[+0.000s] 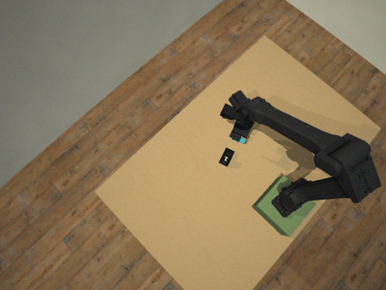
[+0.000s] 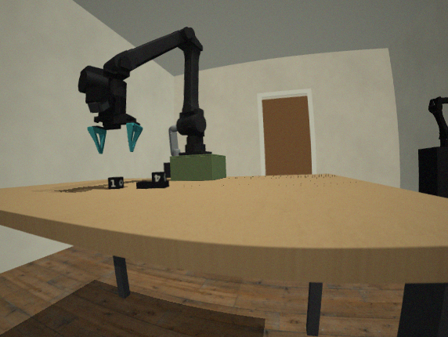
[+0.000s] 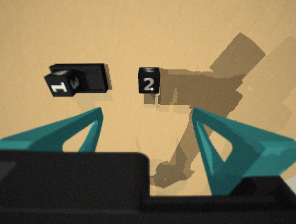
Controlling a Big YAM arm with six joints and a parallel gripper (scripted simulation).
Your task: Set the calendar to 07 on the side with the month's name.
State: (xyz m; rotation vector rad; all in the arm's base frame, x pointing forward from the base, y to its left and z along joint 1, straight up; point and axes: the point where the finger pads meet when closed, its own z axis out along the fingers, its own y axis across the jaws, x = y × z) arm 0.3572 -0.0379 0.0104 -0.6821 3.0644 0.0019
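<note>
My hand is 90 mm above the digit cube. Also, from my hand: black calendar tray 50 mm behind, 100 mm to the left, 100 mm below.
</note>
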